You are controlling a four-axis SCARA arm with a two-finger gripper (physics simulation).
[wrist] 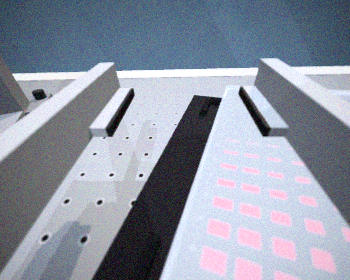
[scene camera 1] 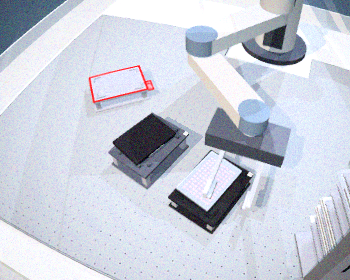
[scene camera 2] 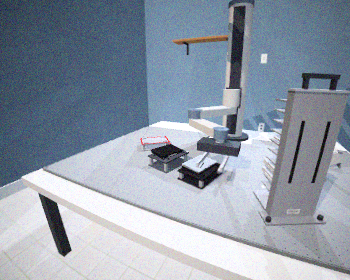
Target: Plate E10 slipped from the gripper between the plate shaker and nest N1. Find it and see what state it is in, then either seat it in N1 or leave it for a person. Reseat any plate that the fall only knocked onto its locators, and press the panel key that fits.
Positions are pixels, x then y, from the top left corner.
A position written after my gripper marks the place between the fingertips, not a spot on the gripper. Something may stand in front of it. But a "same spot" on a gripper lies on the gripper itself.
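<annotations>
My gripper is visible in scene camera 2 (208,167), and scene camera 1 and the wrist view show it too. On my gripper, (scene camera 1: 209,189) and (wrist: 267,86) are the same spot.
</annotations>
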